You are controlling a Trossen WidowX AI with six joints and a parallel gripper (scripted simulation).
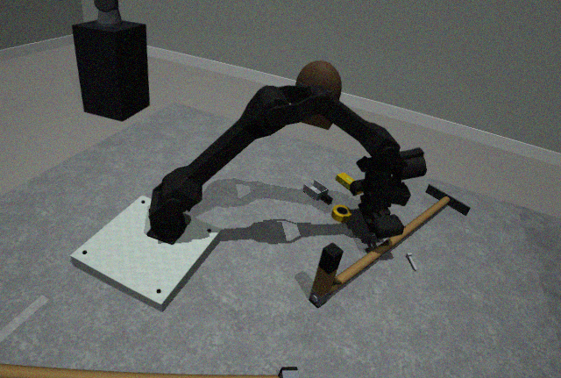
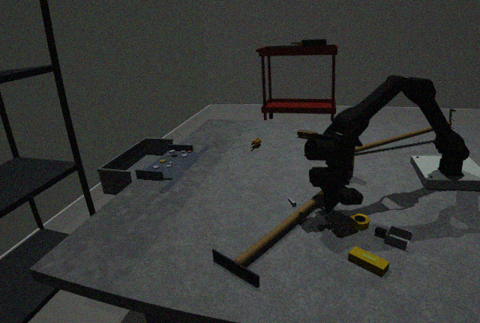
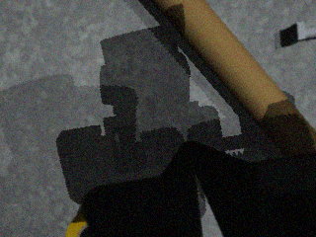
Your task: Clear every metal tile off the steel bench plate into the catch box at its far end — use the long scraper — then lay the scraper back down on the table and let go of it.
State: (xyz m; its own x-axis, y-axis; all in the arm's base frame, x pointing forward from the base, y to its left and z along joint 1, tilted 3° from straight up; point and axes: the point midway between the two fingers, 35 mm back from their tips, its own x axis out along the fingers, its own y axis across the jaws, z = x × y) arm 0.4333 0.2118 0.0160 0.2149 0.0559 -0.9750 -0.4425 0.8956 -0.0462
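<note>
My gripper tip is 60 mm short of the long scraper, 10 mm to the left of it and 50 mm below it. Round my gripper tip: yellow level 80 mm behind, 190 mm to the left; grey clamp 150 mm behind, 100 mm to the left; yellow tape roll 80 mm behind, 40 mm to the left.
</note>
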